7 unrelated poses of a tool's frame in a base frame.
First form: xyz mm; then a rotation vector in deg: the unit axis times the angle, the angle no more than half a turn.
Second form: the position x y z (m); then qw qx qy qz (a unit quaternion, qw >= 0). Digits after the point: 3 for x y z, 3 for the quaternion.
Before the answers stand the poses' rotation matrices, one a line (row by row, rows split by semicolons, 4 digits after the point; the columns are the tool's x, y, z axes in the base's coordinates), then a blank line. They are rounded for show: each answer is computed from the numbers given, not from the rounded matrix.
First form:
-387 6 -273 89.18 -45.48 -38.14
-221 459 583 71.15 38.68 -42.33
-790 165 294 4.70 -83.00 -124.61
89 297 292 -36.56 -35.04 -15.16
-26 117 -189 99.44 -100.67 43.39
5 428 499 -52.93 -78.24 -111.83
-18 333 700 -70.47 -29.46 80.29
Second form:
0.6026 -0.1173 -0.7894; -0.7977 -0.0612 -0.5999; 0.0221 0.9912 -0.1304
0.5968 0.8006 0.0538; -0.1256 0.1594 -0.9792; -0.7925 0.5776 0.1957
-0.8624 0.3861 -0.3274; -0.4509 -0.2919 0.8435; 0.2301 0.8751 0.4258
0.7933 0.4103 -0.4498; -0.0470 0.7779 0.6267; 0.6070 -0.4760 0.6363
-0.0138 -0.9999 0.0036; -0.6892 0.0069 -0.7245; 0.7244 -0.0125 -0.6893
-0.5932 0.7771 0.2104; -0.0687 -0.3092 0.9485; 0.8021 0.5482 0.2368
0.1927 -0.4481 -0.8730; 0.9064 -0.2596 0.3333; -0.3760 -0.8555 0.3561

-0.387 0.006 -0.273 0.594 0.670 -0.342 -0.286
-0.221 0.459 0.583 0.699 0.557 0.303 -0.331
-0.790 0.165 0.294 0.261 0.030 -0.535 -0.803
0.089 0.297 0.292 0.895 -0.308 -0.295 -0.128
-0.026 0.117 -0.189 0.276 0.646 -0.654 0.282
0.005 0.428 0.499 0.289 -0.346 -0.512 -0.731
-0.018 0.333 0.700 0.568 -0.523 -0.219 0.596

